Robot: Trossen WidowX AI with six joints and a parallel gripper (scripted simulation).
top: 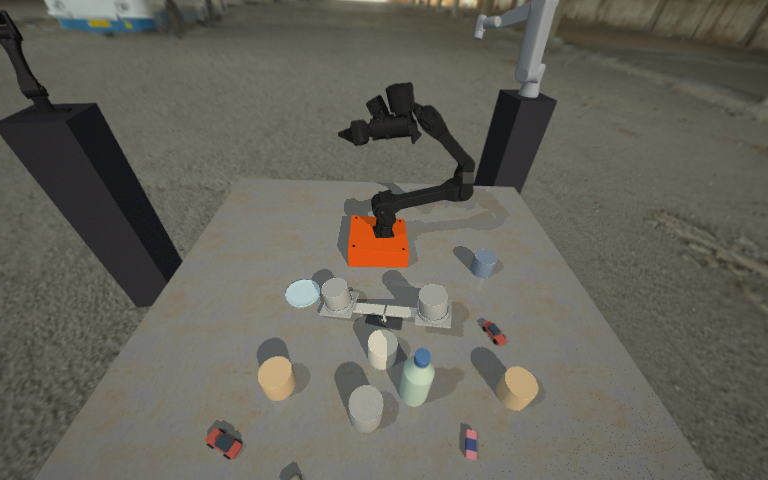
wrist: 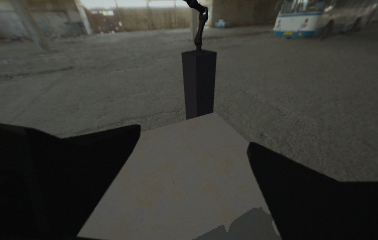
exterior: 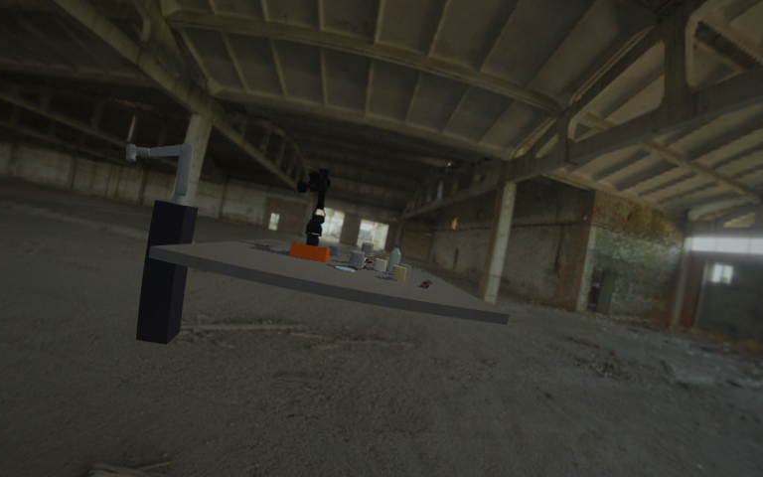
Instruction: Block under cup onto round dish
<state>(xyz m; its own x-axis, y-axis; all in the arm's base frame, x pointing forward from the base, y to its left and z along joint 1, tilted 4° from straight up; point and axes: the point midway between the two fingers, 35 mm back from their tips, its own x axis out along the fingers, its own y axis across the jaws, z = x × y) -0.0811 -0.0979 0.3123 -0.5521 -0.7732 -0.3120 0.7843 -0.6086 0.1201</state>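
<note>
My gripper tip is 350 mm short of the pale green block, 330 mm above it and 80 mm to the left of it. The rest, counted from my gripper tip: small balance 410 mm ahead, 350 mm below, 40 mm to the left; then pale blue round dish 370 mm below, 280 mm ahead, 170 mm to the right; then cream cylinder 500 mm ahead, 330 mm below.
</note>
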